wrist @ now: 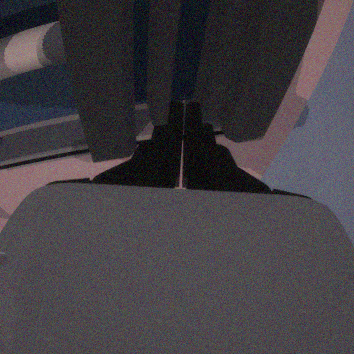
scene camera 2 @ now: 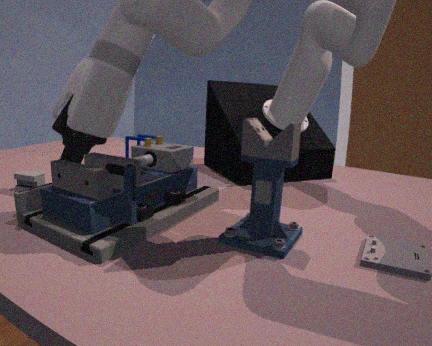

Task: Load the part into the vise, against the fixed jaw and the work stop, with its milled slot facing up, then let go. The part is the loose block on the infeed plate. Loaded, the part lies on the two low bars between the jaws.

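Seen in the pictures: gripper, fingertip midpoint: (wrist: 182, 124); arm's base, link origin: (scene camera 2: 285, 116).
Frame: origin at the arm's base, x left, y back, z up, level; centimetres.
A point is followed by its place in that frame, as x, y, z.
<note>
The vise has a blue body (scene camera 2: 72, 210) {2.7, -58.4, -10.0}. The fixed jaw (scene camera 2: 85, 180) (wrist: 255, 65) and the moving jaw (scene camera 2: 107, 161) (wrist: 100, 75) stand apart. A narrow grey strip (wrist: 162, 60) {-2.1, -52.2, -6.5} runs between them; I cannot tell whether it is a bar or part of something else. The dark rod of the work stop (scene camera 2: 117, 168) {4.6, -52.4, -5.1} sits on a blue post at the vise's near side. My gripper (scene camera 2: 73, 154) (wrist: 182, 124) {-6.5, -55.0, -7.5} is shut and empty, pointing down at the jaw gap; its tips are hidden behind the fixed jaw in the scene view. I cannot identify the loose part.
A blue pedestal with a grey V-shaped head (scene camera 2: 267, 200) {19.7, -40.3, -8.3} stands right of the vise. A black wedge-shaped box (scene camera 2: 235, 130) {-3.5, -16.4, -3.2} is behind. A flat grey plate (scene camera 2: 397, 256) {36.6, -33.8, -13.6} lies at the right. A small pale block-like object (scene camera 2: 30, 177) {-22.1, -55.9, -11.1} shows at the far left.
</note>
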